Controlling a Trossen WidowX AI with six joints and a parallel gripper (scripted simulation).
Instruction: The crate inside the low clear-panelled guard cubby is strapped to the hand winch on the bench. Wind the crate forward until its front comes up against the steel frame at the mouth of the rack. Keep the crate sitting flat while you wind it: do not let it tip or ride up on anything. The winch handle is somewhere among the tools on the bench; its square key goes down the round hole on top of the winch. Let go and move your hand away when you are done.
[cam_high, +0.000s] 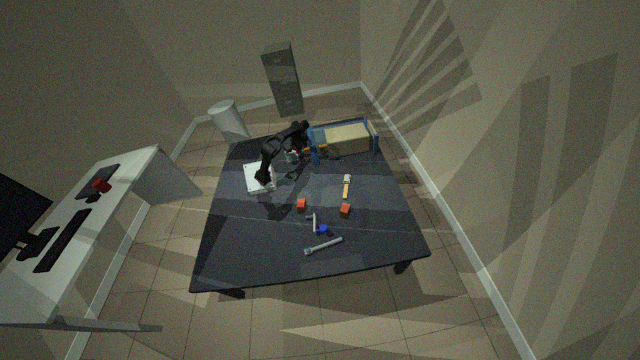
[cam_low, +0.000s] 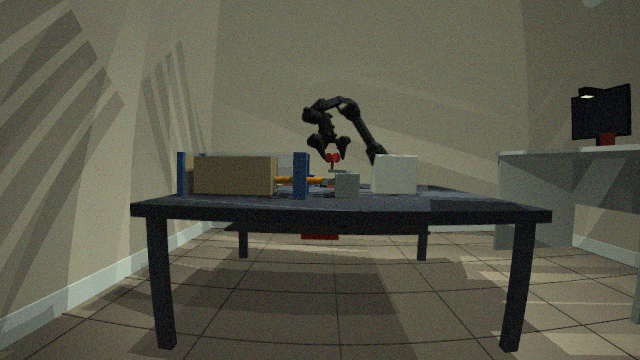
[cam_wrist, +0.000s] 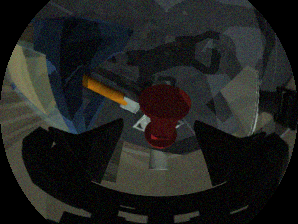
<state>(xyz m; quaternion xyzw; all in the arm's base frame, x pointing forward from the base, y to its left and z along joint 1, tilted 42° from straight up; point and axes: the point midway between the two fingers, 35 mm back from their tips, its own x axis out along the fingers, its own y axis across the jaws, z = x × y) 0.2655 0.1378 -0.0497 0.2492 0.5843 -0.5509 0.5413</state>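
The red knob lies 2 cm to the right of my gripper tip, 1 cm below it and 1 cm ahead of it. Round my gripper tip: crank arm 4 cm below, 2 cm to the left, 1 cm behind; then grey winch 11 cm below, 7 cm to the left, 6 cm behind; then blue frame 12 cm ahead, 5 cm to the left, 4 cm below.
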